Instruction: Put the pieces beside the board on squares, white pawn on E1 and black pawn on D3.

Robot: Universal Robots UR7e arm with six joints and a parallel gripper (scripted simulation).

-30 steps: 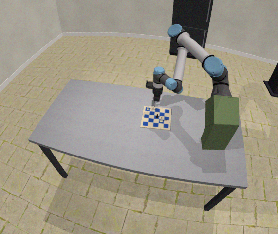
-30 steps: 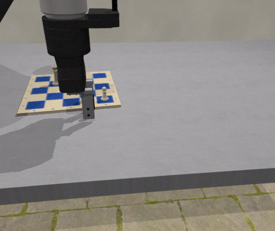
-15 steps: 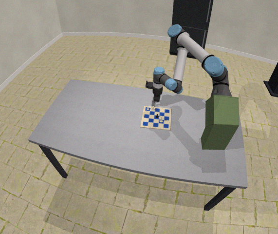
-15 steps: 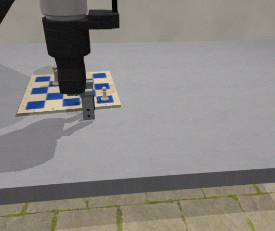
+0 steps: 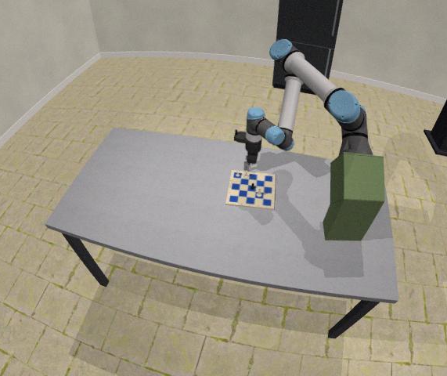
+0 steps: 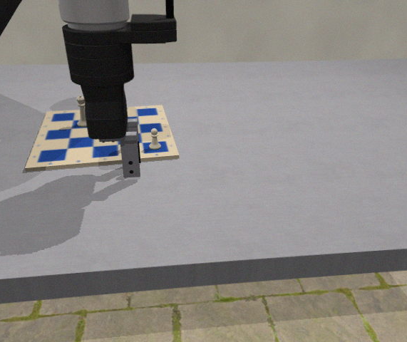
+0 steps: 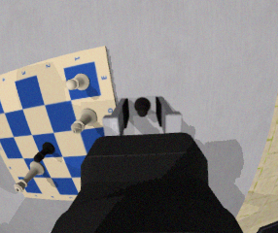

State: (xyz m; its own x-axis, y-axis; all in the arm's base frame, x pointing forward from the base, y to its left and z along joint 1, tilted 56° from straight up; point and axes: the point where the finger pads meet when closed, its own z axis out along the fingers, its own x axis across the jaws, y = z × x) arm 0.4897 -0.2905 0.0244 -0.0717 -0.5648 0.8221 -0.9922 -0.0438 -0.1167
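Right now the cream chessboard is 40 mm behind my hand, 140 mm to the left of it and 20 mm below it. The rest, counted from my hand: white bishop: 70 mm to the left; then white queen: 80 mm behind, 170 mm to the left, 10 mm above; then white pawn: 40 mm ahead, 60 mm to the left.
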